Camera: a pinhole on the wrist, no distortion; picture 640 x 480 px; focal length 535.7 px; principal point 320.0 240.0 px. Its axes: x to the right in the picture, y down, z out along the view. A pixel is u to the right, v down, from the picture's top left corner.
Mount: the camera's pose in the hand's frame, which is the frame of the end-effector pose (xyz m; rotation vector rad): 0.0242 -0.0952 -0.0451 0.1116 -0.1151 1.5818
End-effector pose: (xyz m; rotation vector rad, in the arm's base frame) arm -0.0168 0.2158 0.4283 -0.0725 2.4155 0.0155
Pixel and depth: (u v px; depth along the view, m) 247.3 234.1 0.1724
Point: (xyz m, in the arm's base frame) 0.0527 0.0755 0.3207
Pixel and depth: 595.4 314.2 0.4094
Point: 0.2654 0.2831 0.1597
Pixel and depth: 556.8 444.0 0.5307
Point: 0.4556 0.2984 0.1643
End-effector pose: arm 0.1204 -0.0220 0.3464 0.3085 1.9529 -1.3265
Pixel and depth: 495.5 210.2 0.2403
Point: 0.1560 -0.2308 0.3189
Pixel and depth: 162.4 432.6 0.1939
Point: 0.1103 -0.2130 0.4773
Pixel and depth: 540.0 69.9 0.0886
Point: 0.0650 -0.1056 0.3516
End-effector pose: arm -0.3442 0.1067 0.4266 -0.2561 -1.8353 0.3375
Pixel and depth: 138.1 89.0 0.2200
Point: -0.5249 -0.0661 0.5329
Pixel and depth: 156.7 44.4 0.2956
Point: -0.6078 -0.0812 0.5639
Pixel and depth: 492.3 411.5 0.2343
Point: -0.5188 0.0176 0.3473
